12 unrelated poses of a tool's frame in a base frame.
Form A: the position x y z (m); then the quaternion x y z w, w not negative.
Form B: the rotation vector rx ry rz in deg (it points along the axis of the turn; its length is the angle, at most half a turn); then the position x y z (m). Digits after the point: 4 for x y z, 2 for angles.
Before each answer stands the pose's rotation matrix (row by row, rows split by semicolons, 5 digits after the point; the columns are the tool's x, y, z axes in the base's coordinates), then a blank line. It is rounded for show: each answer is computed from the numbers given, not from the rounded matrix.
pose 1, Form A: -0.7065 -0.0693 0.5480 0.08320 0.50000 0.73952 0.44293
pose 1, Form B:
-0.59378 -0.57191 0.56599; 0.73831 -0.10763 0.66582; -0.31987 0.81322 0.48616

11.82 71.06 105.10 -0.7065 -0.0693 0.5480
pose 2, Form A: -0.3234 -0.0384 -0.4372 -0.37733 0.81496 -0.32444 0.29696
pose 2, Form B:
-0.53887 -0.42233 0.72887; -0.80772 0.50471 -0.30471; -0.23918 -0.75293 -0.61310

-57.48 124.14 -49.42 -0.3234 -0.0384 -0.4372
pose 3, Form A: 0.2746 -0.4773 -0.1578 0.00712 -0.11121 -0.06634 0.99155
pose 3, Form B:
0.96646 0.12998 -0.22149; -0.13314 0.99110 0.00064; 0.21960 0.02888 0.97516

0.82 -12.78 -7.62 0.2746 -0.4773 -0.1578
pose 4, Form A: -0.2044 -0.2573 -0.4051 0.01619 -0.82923 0.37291 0.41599
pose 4, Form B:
-0.65338 -0.33711 -0.67783; 0.28340 0.72135 -0.63193; 0.70198 -0.60499 -0.37578

2.33 -119.31 53.65 -0.2044 -0.2573 -0.4051
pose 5, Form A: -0.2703 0.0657 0.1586 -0.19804 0.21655 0.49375 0.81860
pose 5, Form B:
0.41864 -0.89413 0.15897; 0.72259 0.43399 0.53807; -0.55010 -0.11039 0.82777

-24.17 26.43 60.27 -0.2703 0.0657 0.1586
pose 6, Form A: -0.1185 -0.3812 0.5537 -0.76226 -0.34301 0.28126 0.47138
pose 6, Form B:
0.60647 0.25776 -0.75216; 0.78808 -0.32029 0.52568; -0.10541 -0.91158 -0.39739

-106.96 -48.13 39.47 -0.1185 -0.3812 0.5537
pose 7, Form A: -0.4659 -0.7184 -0.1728 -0.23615 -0.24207 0.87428 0.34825
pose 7, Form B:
-0.64591 -0.49460 -0.58152; 0.72326 -0.64025 -0.25879; -0.24432 -0.58775 0.77127

-35.08 -35.96 129.86 -0.4659 -0.7184 -0.1728
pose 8, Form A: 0.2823 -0.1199 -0.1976 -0.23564 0.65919 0.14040 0.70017
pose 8, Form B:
0.09152 -0.50727 0.85692; -0.11405 0.84952 0.51507; -0.98925 -0.14487 0.01989

-30.07 84.13 17.92 0.2823 -0.1199 -0.1976
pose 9, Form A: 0.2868 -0.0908 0.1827 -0.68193 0.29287 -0.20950 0.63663
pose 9, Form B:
0.74067 -0.13269 0.65864; -0.66619 -0.01785 0.74557; -0.08717 -0.99100 -0.10161

-89.24 38.33 -27.42 0.2868 -0.0908 0.1827
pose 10, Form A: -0.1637 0.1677 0.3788 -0.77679 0.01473 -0.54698 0.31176
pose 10, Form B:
0.40119 0.31817 0.85896; -0.36394 -0.80518 0.46823; 0.84059 -0.50046 -0.20724

-117.45 2.23 -82.71 -0.1637 0.1677 0.3788
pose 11, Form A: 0.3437 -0.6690 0.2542 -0.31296 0.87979 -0.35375 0.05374
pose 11, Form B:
-0.79834 -0.51266 0.31598; -0.58870 0.55383 -0.58881; 0.12686 -0.65609 -0.74395

-54.48 153.16 -61.58 0.3437 -0.6690 0.2542
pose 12, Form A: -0.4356 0.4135 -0.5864 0.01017 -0.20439 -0.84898 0.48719
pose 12, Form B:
-0.52508 0.82307 -0.21642; -0.83139 -0.44174 0.33714; 0.18189 0.35696 0.91624

1.42 -28.48 -118.30 -0.4356 0.4135 -0.5864
